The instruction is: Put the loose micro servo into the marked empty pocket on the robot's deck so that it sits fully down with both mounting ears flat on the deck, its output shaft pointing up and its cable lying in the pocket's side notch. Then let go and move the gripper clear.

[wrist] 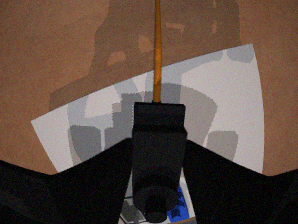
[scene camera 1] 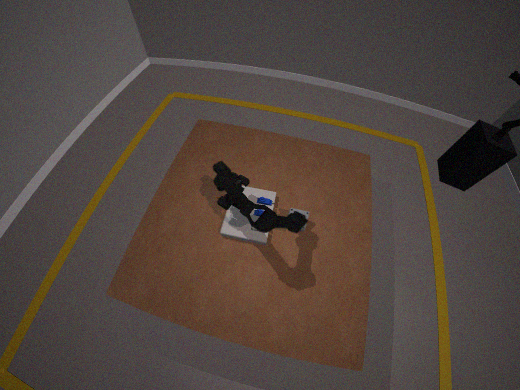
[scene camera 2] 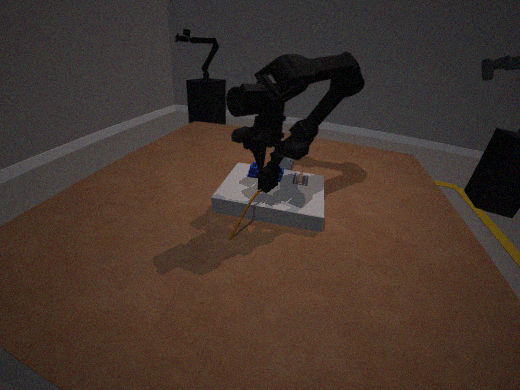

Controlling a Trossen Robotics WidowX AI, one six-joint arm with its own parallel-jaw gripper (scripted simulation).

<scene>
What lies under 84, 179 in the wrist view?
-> My gripper.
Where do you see a white deck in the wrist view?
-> At 221, 90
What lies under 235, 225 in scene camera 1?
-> A white deck.
</scene>
